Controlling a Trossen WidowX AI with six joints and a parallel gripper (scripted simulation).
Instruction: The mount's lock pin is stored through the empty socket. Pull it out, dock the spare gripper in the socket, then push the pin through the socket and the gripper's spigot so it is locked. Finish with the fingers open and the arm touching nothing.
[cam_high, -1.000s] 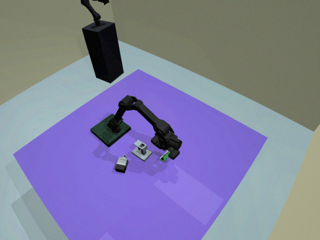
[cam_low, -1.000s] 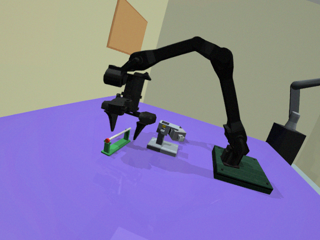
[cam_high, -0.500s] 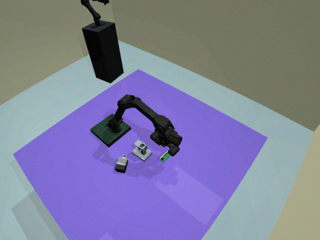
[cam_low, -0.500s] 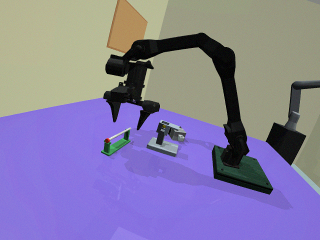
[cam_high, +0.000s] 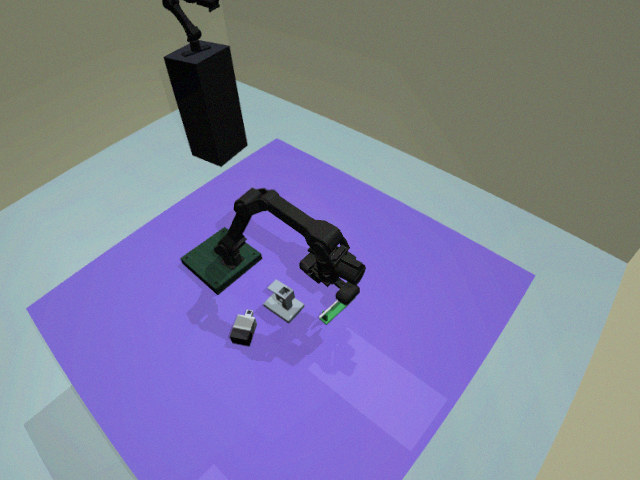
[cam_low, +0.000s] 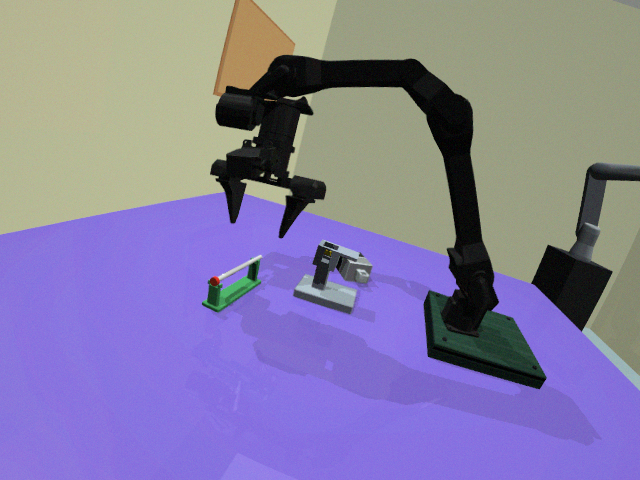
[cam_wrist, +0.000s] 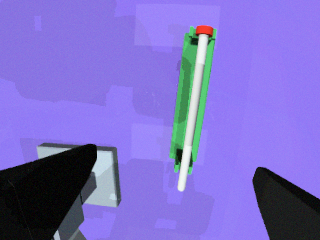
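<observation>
Now: gripper tip 19 cm past the spare gripper, 20 cm to the left of it and 9 cm above it. From my gripper tip the other things lie so: grey mount 13 cm behind, 6 cm to the right, 6 cm below; then green cradle 1 cm ahead, 2 cm to the left, 9 cm below.
</observation>
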